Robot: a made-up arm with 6 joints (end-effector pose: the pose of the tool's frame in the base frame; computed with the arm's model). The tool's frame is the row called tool.
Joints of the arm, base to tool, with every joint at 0 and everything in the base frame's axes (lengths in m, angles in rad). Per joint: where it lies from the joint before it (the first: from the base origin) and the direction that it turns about. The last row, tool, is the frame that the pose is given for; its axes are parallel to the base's.
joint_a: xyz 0 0 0.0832 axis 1 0 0
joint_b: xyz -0.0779 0.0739 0.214 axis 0 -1 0
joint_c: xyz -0.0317 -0.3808 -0.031 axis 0 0 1
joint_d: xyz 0.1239 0.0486 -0.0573 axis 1 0 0
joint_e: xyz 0.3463 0.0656 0.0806 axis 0 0 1
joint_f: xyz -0.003 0.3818 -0.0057 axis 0 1 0
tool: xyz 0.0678 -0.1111 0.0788
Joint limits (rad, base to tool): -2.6..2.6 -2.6..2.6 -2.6..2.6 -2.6..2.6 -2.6..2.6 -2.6..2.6
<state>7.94 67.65 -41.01 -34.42 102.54 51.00</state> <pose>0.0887 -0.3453 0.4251 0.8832 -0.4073 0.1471 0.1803</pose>
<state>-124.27 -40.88 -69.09 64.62 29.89 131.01</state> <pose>0.2518 0.4473 0.4520 0.6100 -0.1997 0.3980 -0.6554</pose>
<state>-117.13 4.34 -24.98 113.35 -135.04 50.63</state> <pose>0.4718 0.1902 0.5492 0.4809 0.5067 0.1269 -0.7042</pose>
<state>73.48 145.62 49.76 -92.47 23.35 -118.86</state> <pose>0.0958 -0.5199 0.2193 0.0690 -0.9210 -0.3832 0.0111</pose>
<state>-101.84 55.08 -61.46 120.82 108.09 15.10</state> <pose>-0.0077 0.2350 0.5627 0.0451 -0.1310 -0.4513 0.8816</pose>
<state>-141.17 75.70 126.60 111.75 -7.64 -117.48</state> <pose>-0.3030 -0.0093 -0.0952 0.6871 -0.5265 0.1944 0.4614</pose>
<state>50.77 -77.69 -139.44 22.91 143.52 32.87</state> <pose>-0.1615 -0.6083 0.0669 0.6517 0.1650 0.6245 0.3976</pose>
